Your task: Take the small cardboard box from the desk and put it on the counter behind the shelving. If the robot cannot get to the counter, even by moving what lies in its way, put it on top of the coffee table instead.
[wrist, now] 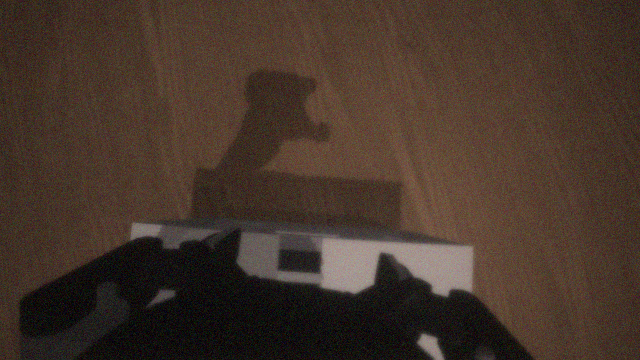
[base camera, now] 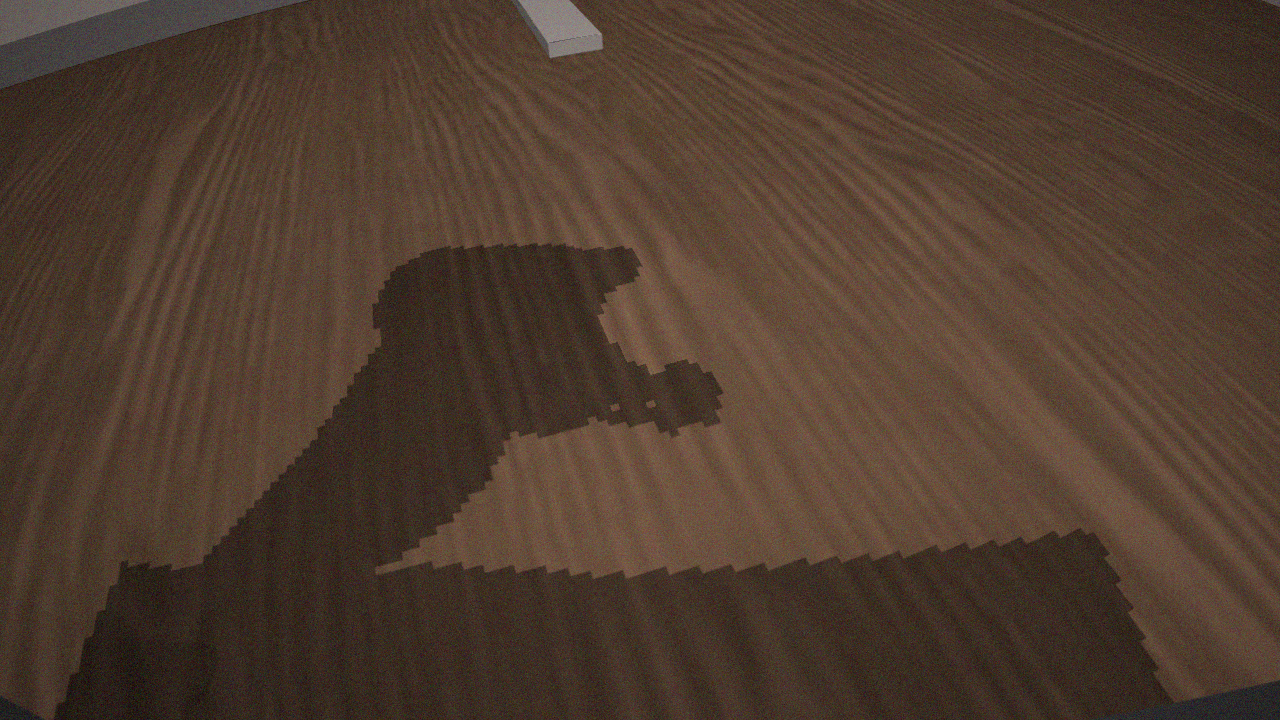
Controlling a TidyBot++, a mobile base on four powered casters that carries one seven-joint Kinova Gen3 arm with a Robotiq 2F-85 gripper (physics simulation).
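Frame: origin at the arm's base, x right, y back, z down, level; centimetres.
Seen in the pictures: gripper, between the fingertips: point(wrist: 308, 256).
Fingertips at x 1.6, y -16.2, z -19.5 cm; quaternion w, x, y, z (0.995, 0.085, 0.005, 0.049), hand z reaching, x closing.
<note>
A point is followed by its place in that frame.
My gripper point(wrist: 308, 256) {x 1.6, y -16.2, z -19.5 cm} is open, with its two dark fingers spread apart above the white top of my own mobile base point(wrist: 350, 260) {x 7.1, y -12.2, z 1.4 cm} in the wrist view. No object shows between the fingers. The small cardboard box, the desk, the counter, the shelving and the coffee table cannot be made out in either view.
A wooden floor point(base camera: 805, 268) {x 12.8, y -55.1, z 39.7 cm} point(wrist: 450, 100) {x 41.3, y -55.3, z 39.7 cm} carries the dark shadow of my arm and base. A light grey bar-like piece point(base camera: 563, 26) ends at the top middle of the base camera view. A grey-white edge point(base camera: 107, 40) {x -118.8, y -153.7, z 36.5 cm} runs along the top left.
</note>
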